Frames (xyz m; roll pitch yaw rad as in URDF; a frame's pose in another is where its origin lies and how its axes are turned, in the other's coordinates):
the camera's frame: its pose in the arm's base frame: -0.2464 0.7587 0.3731 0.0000 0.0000 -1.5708
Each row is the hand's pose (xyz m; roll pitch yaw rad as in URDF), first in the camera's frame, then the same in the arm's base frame.
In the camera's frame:
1: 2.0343 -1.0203 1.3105 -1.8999 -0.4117 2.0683
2: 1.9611 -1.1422 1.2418 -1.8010 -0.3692 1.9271
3: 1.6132 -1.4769 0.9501 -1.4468 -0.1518 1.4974
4: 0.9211 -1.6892 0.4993 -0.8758 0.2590 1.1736
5: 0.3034 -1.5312 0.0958 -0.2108 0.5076 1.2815
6: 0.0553 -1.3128 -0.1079 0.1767 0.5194 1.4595
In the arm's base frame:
1: -1.2667 -1.2756 1.6836 -1.8999 -0.4117 0.4975
2: -1.3886 -1.2024 1.6149 -1.8010 -0.3692 0.3563
3: -1.7233 -0.8545 1.3232 -1.4468 -0.1518 -0.0734
4: -1.9356 -0.1624 0.8724 -0.8758 0.2590 -0.3972
5: -1.7776 0.4553 0.4689 -0.2108 0.5076 -0.2893
6: -1.5592 0.7034 0.2652 0.1767 0.5194 -0.1113

